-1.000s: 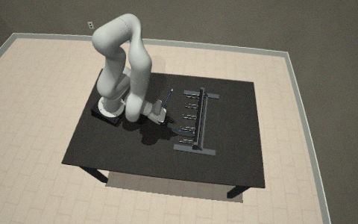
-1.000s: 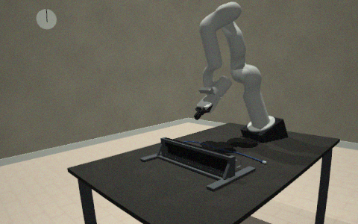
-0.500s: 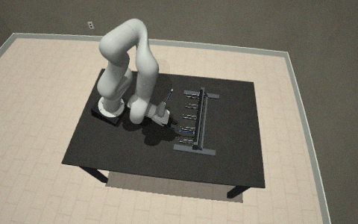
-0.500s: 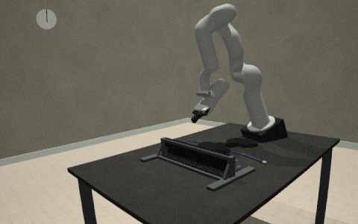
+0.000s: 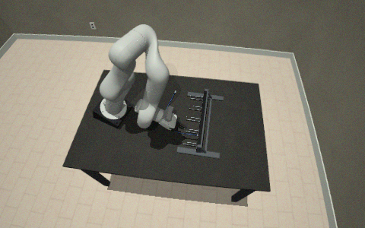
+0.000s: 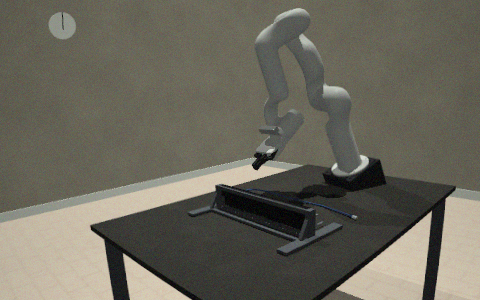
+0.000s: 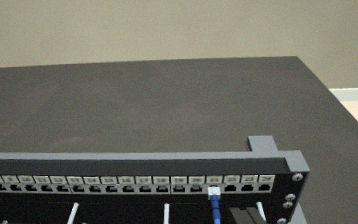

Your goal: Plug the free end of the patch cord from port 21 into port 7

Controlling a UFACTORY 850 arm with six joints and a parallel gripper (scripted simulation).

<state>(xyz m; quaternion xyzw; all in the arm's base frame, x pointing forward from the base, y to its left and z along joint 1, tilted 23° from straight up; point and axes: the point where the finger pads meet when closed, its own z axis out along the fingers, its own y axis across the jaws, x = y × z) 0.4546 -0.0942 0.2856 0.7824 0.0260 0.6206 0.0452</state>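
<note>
Now: the plug 11 cm behind my hand, 40 cm to the left of it and 17 cm below it.
</note>
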